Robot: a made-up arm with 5 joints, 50 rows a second.
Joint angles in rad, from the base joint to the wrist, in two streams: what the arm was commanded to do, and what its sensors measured. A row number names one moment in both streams.
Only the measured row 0 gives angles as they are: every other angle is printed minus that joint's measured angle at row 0.
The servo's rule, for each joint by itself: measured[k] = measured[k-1] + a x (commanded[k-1-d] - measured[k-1]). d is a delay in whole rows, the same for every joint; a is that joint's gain. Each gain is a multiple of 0.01, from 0.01 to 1. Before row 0 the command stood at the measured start. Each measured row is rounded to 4 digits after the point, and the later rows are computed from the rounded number. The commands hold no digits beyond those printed.
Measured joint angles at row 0:
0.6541, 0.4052, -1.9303, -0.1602, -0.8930
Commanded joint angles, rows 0 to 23:
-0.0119, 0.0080, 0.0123, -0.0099, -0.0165
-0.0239, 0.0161, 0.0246, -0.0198, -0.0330
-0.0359, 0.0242, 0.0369, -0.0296, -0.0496
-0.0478, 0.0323, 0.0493, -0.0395, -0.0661
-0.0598, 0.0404, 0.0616, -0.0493, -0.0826
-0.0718, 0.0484, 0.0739, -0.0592, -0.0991
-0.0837, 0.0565, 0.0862, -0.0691, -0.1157
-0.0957, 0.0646, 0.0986, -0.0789, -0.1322
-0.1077, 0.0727, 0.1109, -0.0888, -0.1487
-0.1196, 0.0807, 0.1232, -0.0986, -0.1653
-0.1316, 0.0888, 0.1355, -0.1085, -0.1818
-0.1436, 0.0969, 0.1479, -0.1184, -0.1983
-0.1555, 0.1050, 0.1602, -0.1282, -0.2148
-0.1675, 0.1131, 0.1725, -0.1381, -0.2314
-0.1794, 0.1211, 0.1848, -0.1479, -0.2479
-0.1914, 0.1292, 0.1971, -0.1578, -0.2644
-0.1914, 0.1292, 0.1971, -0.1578, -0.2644
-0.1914, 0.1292, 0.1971, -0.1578, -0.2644
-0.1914, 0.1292, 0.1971, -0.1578, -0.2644
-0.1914, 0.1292, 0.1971, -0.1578, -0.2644
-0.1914, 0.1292, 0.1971, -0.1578, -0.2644
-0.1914, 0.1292, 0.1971, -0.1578, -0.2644
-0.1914, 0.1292, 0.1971, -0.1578, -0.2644
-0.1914, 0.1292, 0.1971, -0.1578, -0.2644
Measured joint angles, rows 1 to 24:
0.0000, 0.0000, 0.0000, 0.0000, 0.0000
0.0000, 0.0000, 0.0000, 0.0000, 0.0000
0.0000, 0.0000, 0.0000, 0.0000, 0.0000
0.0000, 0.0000, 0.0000, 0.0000, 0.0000
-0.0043, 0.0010, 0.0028, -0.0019, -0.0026
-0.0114, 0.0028, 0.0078, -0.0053, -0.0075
-0.0202, 0.0054, 0.0145, -0.0099, -0.0142
-0.0301, 0.0086, 0.0225, -0.0155, -0.0225
-0.0408, 0.0124, 0.0315, -0.0219, -0.0321
-0.0520, 0.0167, 0.0413, -0.0290, -0.0428
-0.0634, 0.0215, 0.0516, -0.0366, -0.0545
-0.0750, 0.0267, 0.0624, -0.0446, -0.0669
-0.0868, 0.0322, 0.0736, -0.0530, -0.0800
-0.0986, 0.0380, 0.0850, -0.0617, -0.0936
-0.1105, 0.0441, 0.0966, -0.0706, -0.1077
-0.1224, 0.0504, 0.1084, -0.0797, -0.1222
-0.1343, 0.0570, 0.1203, -0.0889, -0.1370
-0.1463, 0.0637, 0.1323, -0.0982, -0.1521
-0.1582, 0.0706, 0.1444, -0.1076, -0.1674
-0.1702, 0.0776, 0.1565, -0.1171, -0.1829
-0.1778, 0.0838, 0.1658, -0.1248, -0.1959
-0.1827, 0.0892, 0.1730, -0.1311, -0.2069
-0.1858, 0.0940, 0.1785, -0.1362, -0.2161
-0.1878, 0.0982, 0.1828, -0.1403, -0.2238
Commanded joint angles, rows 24 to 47:
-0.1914, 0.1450, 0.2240, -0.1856, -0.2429
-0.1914, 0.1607, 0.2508, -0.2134, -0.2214
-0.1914, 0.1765, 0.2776, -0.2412, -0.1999
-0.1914, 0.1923, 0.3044, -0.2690, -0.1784
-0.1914, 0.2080, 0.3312, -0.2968, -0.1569
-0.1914, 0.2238, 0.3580, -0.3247, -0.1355
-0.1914, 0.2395, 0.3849, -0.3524, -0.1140
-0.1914, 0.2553, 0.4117, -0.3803, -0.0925
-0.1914, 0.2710, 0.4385, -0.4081, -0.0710
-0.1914, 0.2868, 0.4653, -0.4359, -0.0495
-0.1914, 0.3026, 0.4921, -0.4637, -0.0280
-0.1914, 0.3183, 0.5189, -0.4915, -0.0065
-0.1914, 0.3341, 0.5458, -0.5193, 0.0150
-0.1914, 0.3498, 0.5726, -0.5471, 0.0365
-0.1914, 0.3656, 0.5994, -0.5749, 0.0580
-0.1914, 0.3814, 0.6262, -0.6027, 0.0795
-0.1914, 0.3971, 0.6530, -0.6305, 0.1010
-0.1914, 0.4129, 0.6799, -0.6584, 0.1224
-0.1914, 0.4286, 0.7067, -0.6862, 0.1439
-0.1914, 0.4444, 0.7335, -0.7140, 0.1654
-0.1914, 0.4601, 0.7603, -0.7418, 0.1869
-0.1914, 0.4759, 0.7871, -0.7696, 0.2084
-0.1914, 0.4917, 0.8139, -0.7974, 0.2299
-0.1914, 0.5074, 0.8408, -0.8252, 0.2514
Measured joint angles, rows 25 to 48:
-0.1891, 0.1019, 0.1861, -0.1436, -0.2303
-0.1899, 0.1052, 0.1886, -0.1463, -0.2358
-0.1904, 0.1081, 0.1906, -0.1485, -0.2404
-0.1908, 0.1106, 0.1921, -0.1503, -0.2442
-0.1910, 0.1147, 0.1994, -0.1570, -0.2440
-0.1911, 0.1202, 0.2112, -0.1677, -0.2404
-0.1912, 0.1270, 0.2265, -0.1817, -0.2339
-0.1913, 0.1348, 0.2444, -0.1983, -0.2250
-0.1913, 0.1436, 0.2644, -0.2170, -0.2141
-0.1913, 0.1532, 0.2859, -0.2375, -0.2015
-0.1913, 0.1636, 0.3087, -0.2593, -0.1875
-0.1913, 0.1746, 0.3324, -0.2823, -0.1723
-0.1913, 0.1862, 0.3568, -0.3062, -0.1561
-0.1913, 0.1983, 0.3818, -0.3308, -0.1390
-0.1913, 0.2108, 0.4072, -0.3561, -0.1212
-0.1913, 0.2237, 0.4329, -0.3818, -0.1028
-0.1913, 0.2369, 0.4589, -0.4079, -0.0840
-0.1913, 0.2504, 0.4851, -0.4343, -0.0647
-0.1913, 0.2642, 0.5114, -0.4610, -0.0451
-0.1913, 0.2783, 0.5378, -0.4879, -0.0252
-0.1913, 0.2926, 0.5643, -0.5150, -0.0050
-0.1913, 0.3070, 0.5909, -0.5422, 0.0154
-0.1913, 0.3216, 0.6175, -0.5696, 0.0360
-0.1913, 0.3363, 0.6442, -0.5970, 0.0567

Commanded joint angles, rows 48 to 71:
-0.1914, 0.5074, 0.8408, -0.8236, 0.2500
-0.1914, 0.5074, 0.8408, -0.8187, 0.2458
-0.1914, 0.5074, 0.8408, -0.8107, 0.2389
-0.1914, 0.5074, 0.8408, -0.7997, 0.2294
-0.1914, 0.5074, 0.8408, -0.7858, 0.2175
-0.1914, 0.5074, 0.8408, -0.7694, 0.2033
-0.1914, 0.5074, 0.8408, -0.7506, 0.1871
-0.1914, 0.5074, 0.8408, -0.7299, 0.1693
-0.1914, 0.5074, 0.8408, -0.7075, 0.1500
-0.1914, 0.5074, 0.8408, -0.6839, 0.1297
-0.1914, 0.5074, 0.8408, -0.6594, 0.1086
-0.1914, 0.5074, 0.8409, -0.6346, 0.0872
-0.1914, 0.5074, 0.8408, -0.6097, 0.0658
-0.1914, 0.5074, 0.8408, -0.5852, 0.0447
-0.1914, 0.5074, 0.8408, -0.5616, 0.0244
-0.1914, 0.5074, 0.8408, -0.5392, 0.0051
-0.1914, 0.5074, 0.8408, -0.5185, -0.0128
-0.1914, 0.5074, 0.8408, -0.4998, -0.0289
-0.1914, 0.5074, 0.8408, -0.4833, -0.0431
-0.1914, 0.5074, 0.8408, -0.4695, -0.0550
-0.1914, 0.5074, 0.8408, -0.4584, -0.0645
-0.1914, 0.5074, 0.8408, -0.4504, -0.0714
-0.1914, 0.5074, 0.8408, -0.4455, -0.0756
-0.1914, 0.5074, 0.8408, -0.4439, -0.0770
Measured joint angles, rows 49 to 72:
-0.1913, 0.3512, 0.6709, -0.6245, 0.0775
-0.1913, 0.3662, 0.6976, -0.6521, 0.0984
-0.1913, 0.3813, 0.7243, -0.6797, 0.1194
-0.1913, 0.3964, 0.7511, -0.7073, 0.1405
-0.1913, 0.4097, 0.7717, -0.7294, 0.1580
-0.1913, 0.4214, 0.7876, -0.7464, 0.1720
-0.1913, 0.4317, 0.7998, -0.7586, 0.1827
-0.1913, 0.4408, 0.8092, -0.7664, 0.1902
-0.1913, 0.4488, 0.8165, -0.7701, 0.1946
-0.1913, 0.4558, 0.8221, -0.7700, 0.1960
-0.1913, 0.4620, 0.8264, -0.7663, 0.1946
-0.1913, 0.4674, 0.8297, -0.7594, 0.1906
-0.1913, 0.4722, 0.8323, -0.7495, 0.1841
-0.1913, 0.4764, 0.8343, -0.7370, 0.1754
-0.1913, 0.4801, 0.8358, -0.7223, 0.1647
-0.1913, 0.4834, 0.8370, -0.7056, 0.1523
-0.1913, 0.4863, 0.8379, -0.6874, 0.1385
-0.1913, 0.4888, 0.8386, -0.6680, 0.1235
-0.1913, 0.4910, 0.8391, -0.6478, 0.1076
-0.1913, 0.4930, 0.8395, -0.6272, 0.0912
-0.1913, 0.4947, 0.8398, -0.6065, 0.0746
-0.1913, 0.4962, 0.8400, -0.5862, 0.0580
-0.1913, 0.4975, 0.8402, -0.5666, 0.0418
-0.1913, 0.4987, 0.8403, -0.5482, 0.0263

